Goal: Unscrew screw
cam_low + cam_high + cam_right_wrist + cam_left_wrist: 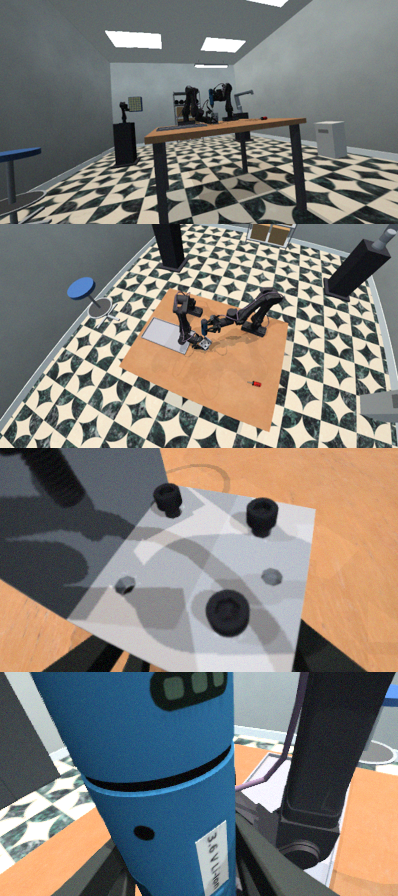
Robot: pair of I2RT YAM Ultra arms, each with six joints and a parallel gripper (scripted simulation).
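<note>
Right now my right hand is right at the round joint module. From my right hand the other things lie so: grey mat (33 cm to the right, 2 cm below, 1 cm ahead); grey bracket (5 cm above); screw (5 cm above, 2 cm to the right, 1 cm ahead).
</note>
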